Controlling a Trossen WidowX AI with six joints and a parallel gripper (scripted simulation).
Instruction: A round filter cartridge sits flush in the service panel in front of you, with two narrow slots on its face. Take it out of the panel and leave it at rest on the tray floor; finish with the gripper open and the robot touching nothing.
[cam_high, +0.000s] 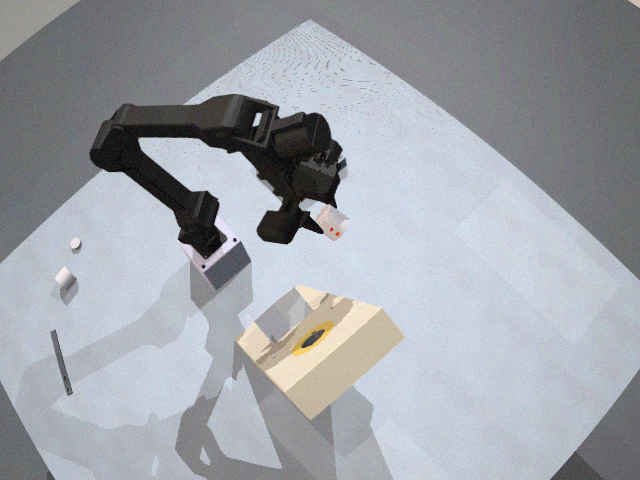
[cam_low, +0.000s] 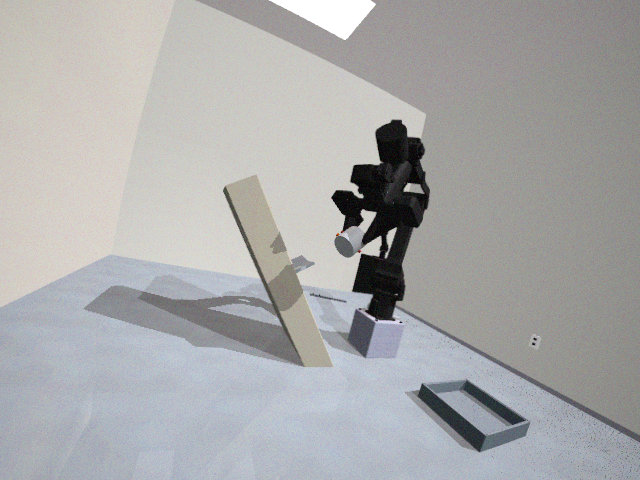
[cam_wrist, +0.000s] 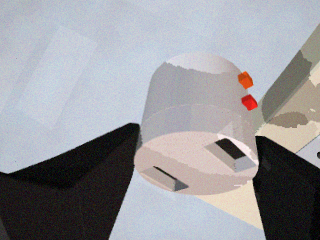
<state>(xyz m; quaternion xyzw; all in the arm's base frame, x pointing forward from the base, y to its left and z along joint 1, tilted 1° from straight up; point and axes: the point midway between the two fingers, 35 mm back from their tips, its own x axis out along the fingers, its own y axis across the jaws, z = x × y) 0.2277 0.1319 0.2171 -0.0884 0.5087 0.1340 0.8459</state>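
Right now the tray is 28 cm behind my gripper tip, 15 cm to the left of it and 28 cm below it. From my gripper tip the other things lie so: round filter cartridge (right at my gripper tip).
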